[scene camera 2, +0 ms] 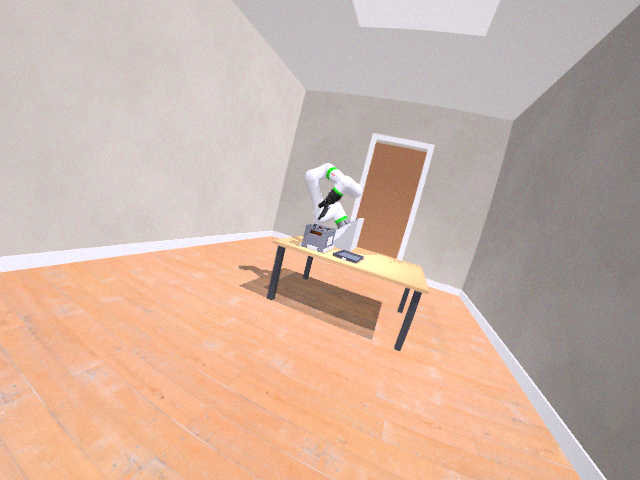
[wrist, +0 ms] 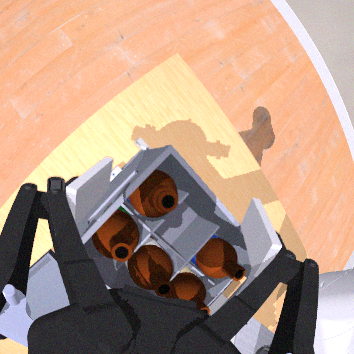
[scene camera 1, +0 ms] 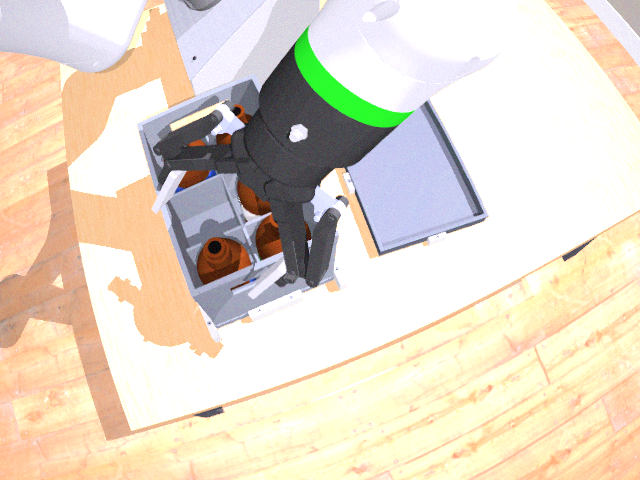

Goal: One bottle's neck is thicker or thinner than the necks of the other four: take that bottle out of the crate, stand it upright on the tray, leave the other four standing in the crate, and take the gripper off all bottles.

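Seen in the pictures: gripper, fingertip midpoint: (scene camera 2: 314,217) (wrist: 178,192) (scene camera 1: 207,244); arm's base at its link origin: (scene camera 2: 344,226).
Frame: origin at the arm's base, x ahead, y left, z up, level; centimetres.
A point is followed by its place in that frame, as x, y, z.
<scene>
The grey crate (scene camera 1: 222,308) @(56.5, -8.1, -10.5) (scene camera 2: 311,241) @(55.7, -3.2, -13.0) (wrist: 197,183) @(51.1, -10.8, -1.6) holds several upright brown bottles. One bottle (scene camera 1: 222,262) @(52.8, -6.2, -3.9) (wrist: 150,192) @(52.7, -5.8, -5.3) stands in the front-left corner cell, its neck open upward. Beside it is a second bottle (scene camera 1: 266,240) @(50.3, -0.3, -6.7) (wrist: 112,232) @(51.1, 1.6, -6.2). Another bottle (scene camera 1: 253,196) @(43.6, -0.7, -7.2) (wrist: 149,265) @(43.3, 0.6, -6.6) is in the middle; two more, a bottle (scene camera 1: 193,176) @(37.2, -8.6, -8.8) (wrist: 215,255) @(36.4, -8.9, -7.1) and a bottle (wrist: 187,289) @(34.7, -1.5, -7.0), are further back. I cannot tell surely which neck differs. My gripper (scene camera 1: 216,237) @(54.0, -6.5, 5.2) (scene camera 2: 321,215) @(54.0, -6.5, 5.2) (wrist: 178,192) @(54.0, -6.5, 5.2) is open and empty above the crate, its fingers spread wide. The tray (scene camera 1: 413,196) @(44.0, 23.6, -18.4) (scene camera 2: 347,255) @(35.3, 21.6, -18.4) has no bottle on it.
The crate and tray stand on a wooden table (scene camera 1: 413,289) @(58.3, 18.9, -18.9) (scene camera 2: 392,271) @(34.3, 59.7, -18.9) (wrist: 150,100) @(63.9, -17.5, -18.9), the tray to the crate's right in the first scene view. One crate cell (wrist: 189,230) @(38.6, -9.3, -16.1) beside the corner bottle is empty. A pale upright panel (scene camera 2: 351,235) @(14.5, 13.6, -4.3) stands behind them near the arm's base.
</scene>
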